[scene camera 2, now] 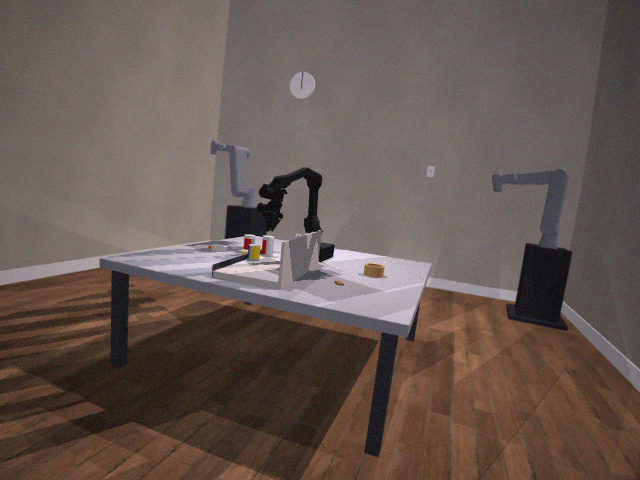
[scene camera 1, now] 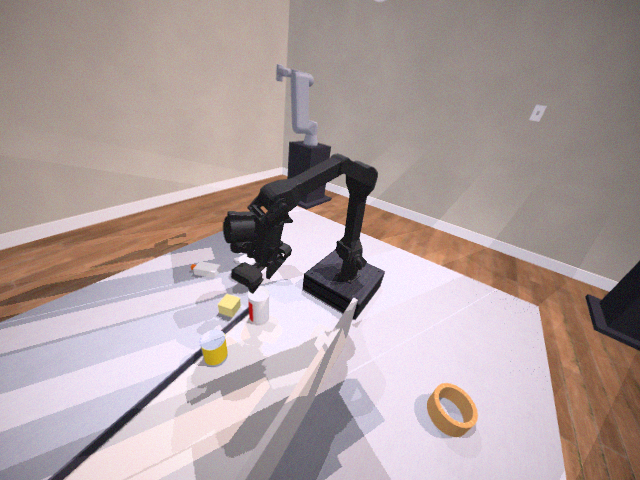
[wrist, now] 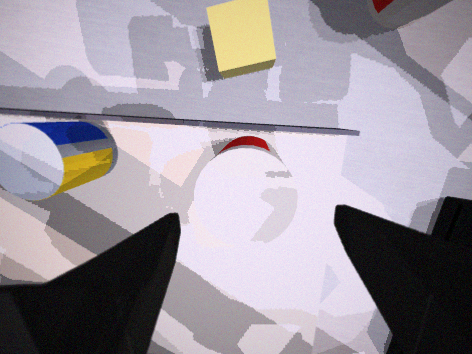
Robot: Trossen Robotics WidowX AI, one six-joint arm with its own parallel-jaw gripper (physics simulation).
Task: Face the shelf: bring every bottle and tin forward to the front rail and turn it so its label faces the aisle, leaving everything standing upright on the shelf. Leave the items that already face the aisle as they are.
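Places are measured from the arm's base along level axes (x ahead, y down, z left), in millimetres.
Pixels of known places: gripper, between the fingertips: (scene camera 2: 269, 231) (scene camera 1: 260, 285) (wrist: 256, 217); arm's base, origin of its link: (scene camera 1: 348, 275).
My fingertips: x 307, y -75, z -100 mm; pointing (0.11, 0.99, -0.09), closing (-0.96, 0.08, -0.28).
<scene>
For each thing: its top centre in the pictures, then the offset to it from my fingertips.
- white bottle, centre of its top: (wrist: 244, 200) (scene camera 1: 258, 293) (scene camera 2: 268, 236) dz +1, dx +6, dy +24 mm
- tin, centre of its top: (wrist: 25, 163) (scene camera 1: 212, 339) (scene camera 2: 254, 245) dz +25, dx +160, dy +53 mm
- red-and-white item, centre of its top: (scene camera 1: 247, 259) (scene camera 2: 250, 235) dz -175, dx -84, dy +50 mm
- yellow block, centre of its top: (wrist: 241, 33) (scene camera 1: 229, 301) dz -103, dx +39, dy +111 mm
- white container, centre of its top: (scene camera 1: 204, 266) (scene camera 2: 217, 245) dz -319, dx +3, dy +121 mm
- orange ring, centre of its top: (scene camera 1: 455, 403) (scene camera 2: 374, 265) dz +522, dx -139, dy +99 mm
- small orange piece, centre of its top: (scene camera 2: 339, 282) dz +462, dx +159, dy +141 mm
A white bottle (scene camera 1: 260, 308) (scene camera 2: 268, 246) (wrist: 235, 200) stands upright on the shelf, its red patch towards the dark front rail (scene camera 1: 139, 406) (scene camera 2: 230, 261) (wrist: 200, 123), a small gap behind it. My gripper (scene camera 1: 262, 283) (wrist: 256, 217) is open above this bottle, fingertips apart on either side of its top in the wrist view, holding nothing. A tin (scene camera 1: 214, 351) (scene camera 2: 254, 252) (wrist: 87, 155) stands upright close behind the rail, blue towards it and yellow towards the back. Another red-and-white item (scene camera 2: 249, 242) (wrist: 382, 5) stands beyond the rail's line, past its end; my gripper mostly hides it in scene camera 1.
A yellow block (scene camera 1: 229, 305) (wrist: 242, 37) lies outside the rail. A white container (scene camera 1: 206, 269) with an orange end lies farther out. The pale back panel (scene camera 1: 328, 356) (scene camera 2: 299, 258) rises behind the shelf. An orange ring (scene camera 1: 439, 419) (scene camera 2: 374, 273) and small orange piece (scene camera 2: 339, 283) lie behind it.
</scene>
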